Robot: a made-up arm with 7 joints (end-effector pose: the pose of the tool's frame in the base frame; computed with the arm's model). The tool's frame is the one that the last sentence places. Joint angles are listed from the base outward.
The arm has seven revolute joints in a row. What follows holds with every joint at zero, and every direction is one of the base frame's. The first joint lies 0.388 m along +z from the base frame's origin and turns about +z. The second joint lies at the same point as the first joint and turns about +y. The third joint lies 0.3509 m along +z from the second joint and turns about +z. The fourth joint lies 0.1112 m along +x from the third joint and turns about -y. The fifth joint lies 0.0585 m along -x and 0.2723 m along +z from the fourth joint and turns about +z. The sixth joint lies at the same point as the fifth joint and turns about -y. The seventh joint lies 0.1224 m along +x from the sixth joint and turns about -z. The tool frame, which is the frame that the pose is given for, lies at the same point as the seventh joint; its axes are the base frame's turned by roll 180, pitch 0 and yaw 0 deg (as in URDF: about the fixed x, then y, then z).
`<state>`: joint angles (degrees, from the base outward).
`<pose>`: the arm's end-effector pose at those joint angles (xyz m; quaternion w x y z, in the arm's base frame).
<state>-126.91 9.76 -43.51 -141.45 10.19 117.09 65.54</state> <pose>-0.4429 -0.0762 0.4569 0.2159 0.5150 0.8148 0.1559</pose>
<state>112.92 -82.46 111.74 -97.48 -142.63 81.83 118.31</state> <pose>-0.2880 -0.5471 0.2589 0.8823 0.3712 0.1616 -0.2401</pose>
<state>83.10 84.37 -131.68 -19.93 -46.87 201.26 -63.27</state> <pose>0.1733 0.5944 0.4262 0.6876 -0.6502 0.3170 0.0631</pose>
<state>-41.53 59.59 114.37 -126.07 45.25 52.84 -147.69</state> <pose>0.2421 0.2603 0.6466 0.7278 0.5122 -0.4310 -0.1488</pose>
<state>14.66 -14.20 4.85 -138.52 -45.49 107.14 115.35</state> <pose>0.3585 0.1580 0.6043 0.2668 0.7315 -0.5634 0.2762</pose>
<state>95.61 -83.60 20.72 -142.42 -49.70 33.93 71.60</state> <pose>-0.0342 -0.0439 0.7149 0.1850 0.8680 -0.1246 0.4437</pose>
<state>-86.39 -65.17 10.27 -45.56 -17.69 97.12 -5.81</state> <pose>0.0353 0.4785 0.9770 0.6871 0.3708 -0.3558 0.5136</pose>
